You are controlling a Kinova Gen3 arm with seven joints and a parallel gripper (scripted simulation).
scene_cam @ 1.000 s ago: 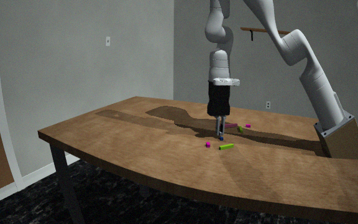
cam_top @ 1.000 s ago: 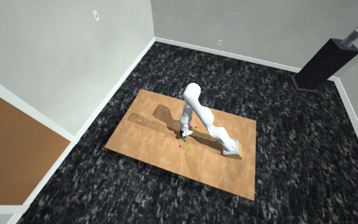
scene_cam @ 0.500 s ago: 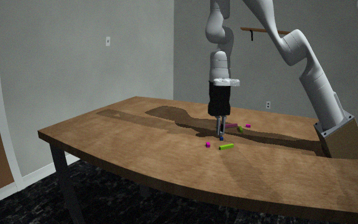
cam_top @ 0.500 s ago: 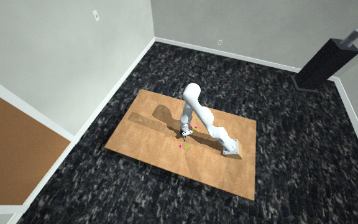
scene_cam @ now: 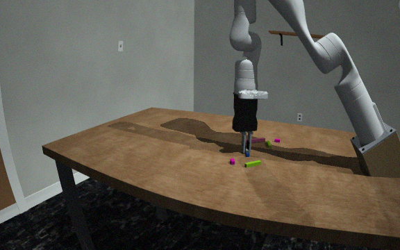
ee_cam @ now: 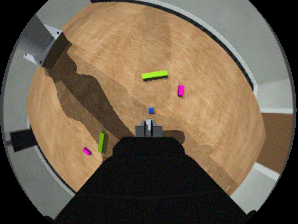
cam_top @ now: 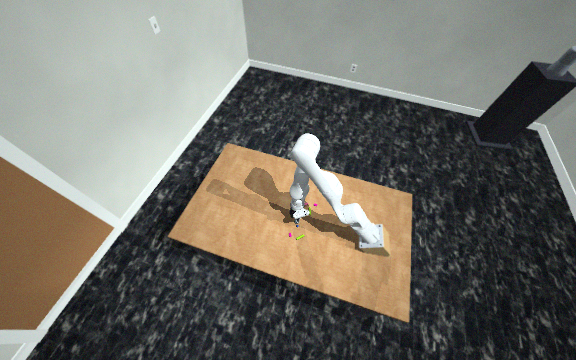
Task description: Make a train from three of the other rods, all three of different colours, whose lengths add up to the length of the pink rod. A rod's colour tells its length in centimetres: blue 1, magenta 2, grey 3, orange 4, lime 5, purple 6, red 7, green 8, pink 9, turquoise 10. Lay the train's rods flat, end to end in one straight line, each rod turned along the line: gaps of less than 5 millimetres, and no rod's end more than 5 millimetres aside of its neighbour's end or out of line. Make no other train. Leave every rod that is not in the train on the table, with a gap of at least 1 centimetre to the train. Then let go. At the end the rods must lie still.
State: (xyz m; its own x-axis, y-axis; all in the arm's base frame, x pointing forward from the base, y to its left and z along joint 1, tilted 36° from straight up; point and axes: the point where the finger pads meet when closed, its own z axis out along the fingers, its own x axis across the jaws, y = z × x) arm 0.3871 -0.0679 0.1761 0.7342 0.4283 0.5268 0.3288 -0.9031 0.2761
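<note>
The blue rod lies 30 mm to the left of my hand, 20 mm below it and 10 mm behind it. Round my hand: pink rod: 110 mm to the right, 20 mm below, 20 mm behind; then grey rod: 10 mm below.
</note>
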